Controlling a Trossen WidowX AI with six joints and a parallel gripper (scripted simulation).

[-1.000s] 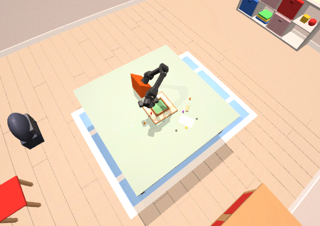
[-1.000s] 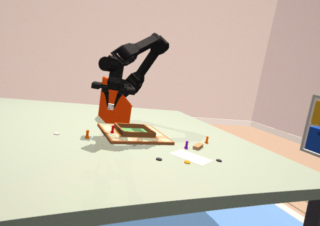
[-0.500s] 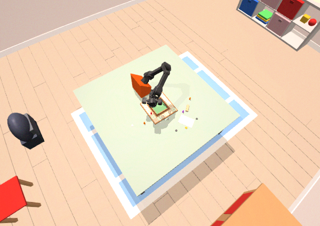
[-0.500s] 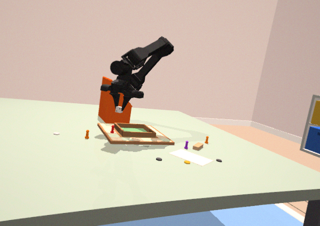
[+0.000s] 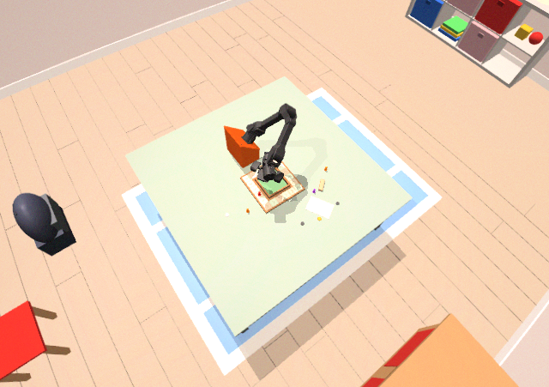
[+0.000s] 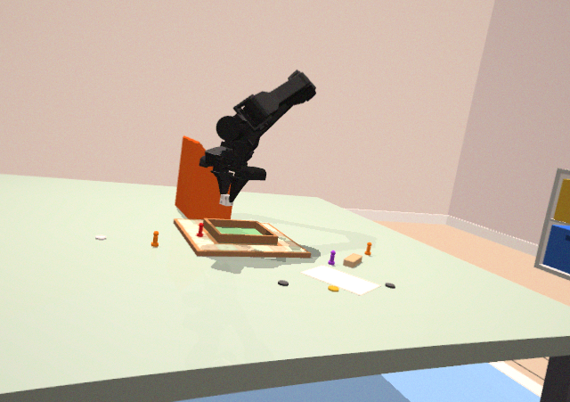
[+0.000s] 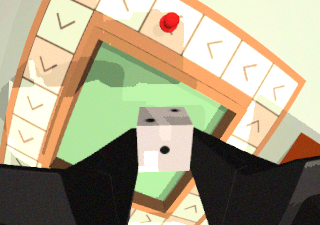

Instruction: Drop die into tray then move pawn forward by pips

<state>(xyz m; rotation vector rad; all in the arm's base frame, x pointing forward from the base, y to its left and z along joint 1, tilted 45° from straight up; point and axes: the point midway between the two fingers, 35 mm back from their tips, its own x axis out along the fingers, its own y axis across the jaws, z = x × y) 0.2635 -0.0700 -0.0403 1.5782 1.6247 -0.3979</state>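
Right now my gripper tip is 1 cm short of the red pawn, 7 cm to the left of it and 7 cm above it. From my gripper tip the other things lie so: purple pawn: 21 cm ahead, 19 cm to the left, 9 cm below; then green tray floor: 5 cm to the left, 9 cm below; then white die: right at my gripper tip.
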